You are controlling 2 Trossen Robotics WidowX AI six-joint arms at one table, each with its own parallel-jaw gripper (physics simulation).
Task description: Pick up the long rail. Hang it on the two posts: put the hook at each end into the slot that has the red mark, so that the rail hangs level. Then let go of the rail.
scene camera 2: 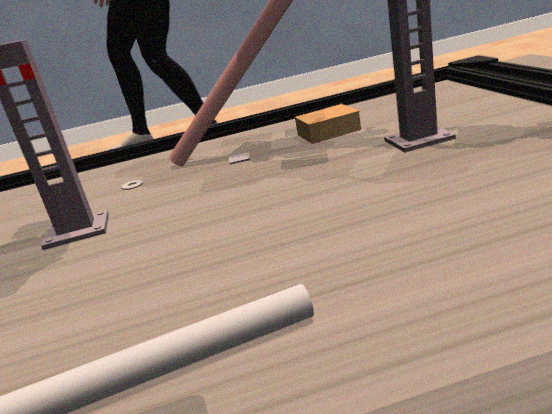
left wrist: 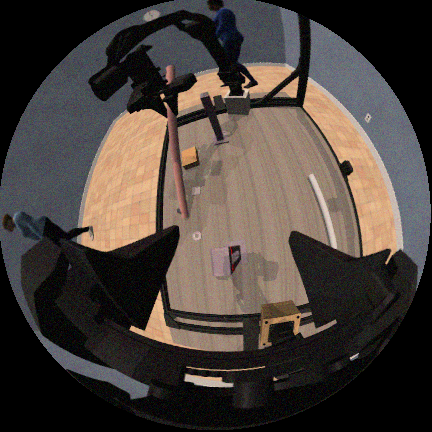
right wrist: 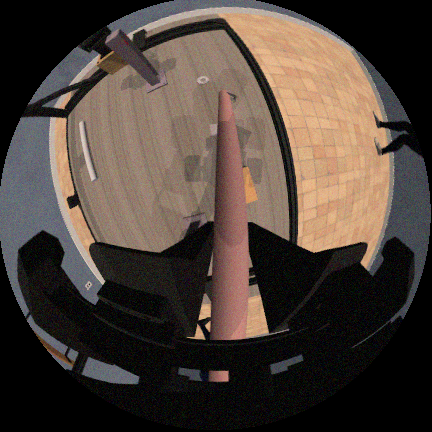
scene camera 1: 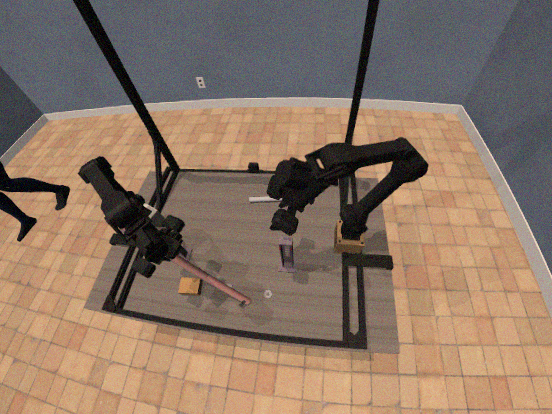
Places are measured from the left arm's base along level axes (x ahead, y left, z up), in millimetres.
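Pixels of known places: left gripper, between the fingertips: (left wrist: pixel 236 234); right gripper, between the fingertips: (left wrist: pixel 172 115) (right wrist: pixel 229 227); left arm's base, origin of its link: (left wrist: pixel 280 331) (scene camera 1: pixel 350 232); right arm's base, origin of its link: (left wrist: pixel 236 92) (scene camera 1: pixel 142 214).
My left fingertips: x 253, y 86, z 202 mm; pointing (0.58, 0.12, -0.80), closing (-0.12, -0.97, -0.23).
Note:
For each thing: its top centre in the pictures, then the offset to it from my left fingertips. "spot": a spot on its surface instead.
- small hook, a spot on its surface: (scene camera 1: pixel 243 303) spot: dy +206, dx +106, dz -269 mm
- red mark, centre of its top: (scene camera 2: pixel 23 64) dy +20, dx -15, dz -102 mm
- white tube, centre of its top: (scene camera 2: pixel 131 350) (left wrist: pixel 326 209) (right wrist: pixel 83 148) (scene camera 1: pixel 276 196) dy -268, dx +59, dz -271 mm
- orange block, centre of its top: (scene camera 2: pixel 326 113) (right wrist: pixel 240 187) (left wrist: pixel 188 155) (scene camera 1: pixel 189 285) dy +175, dx +327, dz -266 mm
- white washer, centre of its top: (scene camera 2: pixel 132 184) (scene camera 1: pixel 267 294) dy +155, dx +29, dz -294 mm
- small pale tile, centre of its top: (scene camera 2: pixel 239 157) (right wrist: pixel 216 129) (left wrist: pixel 195 190) dy +154, dx +185, dz -293 mm
The long pink rail (scene camera 1: pixel 212 281) (scene camera 2: pixel 225 90) (left wrist: pixel 175 155) (right wrist: pixel 230 190) slopes down from my right gripper (left wrist: pixel 172 115) (right wrist: pixel 229 227), which is shut on it. A small hook (scene camera 1: pixel 243 303) shows at its lower end, near the mat; the far end's hook is hidden. One post (scene camera 1: pixel 286 255) (scene camera 2: pixel 72 210) (left wrist: pixel 221 261) (right wrist: pixel 135 57) stands upright with a red mark (scene camera 2: pixel 27 72) near its top. The other post (scene camera 2: pixel 417 115) (left wrist: pixel 212 117) stands near the right arm's base; its top is out of view in scene camera 2. My left gripper (left wrist: pixel 236 234) is open and empty, above the red-marked post's side of the mat.
A white tube (scene camera 1: pixel 265 199) (scene camera 2: pixel 165 345) (left wrist: pixel 325 210) (right wrist: pixel 87 150) lies at the back. An orange block (scene camera 1: pixel 190 286) (scene camera 2: pixel 327 123), a white washer (scene camera 1: pixel 268 294) (scene camera 2: pixel 132 185) and a small pale tile (scene camera 2: pixel 239 158) (left wrist: pixel 196 191) lie around the rail. A black frame (scene camera 1: pixel 225 331) borders the work area.

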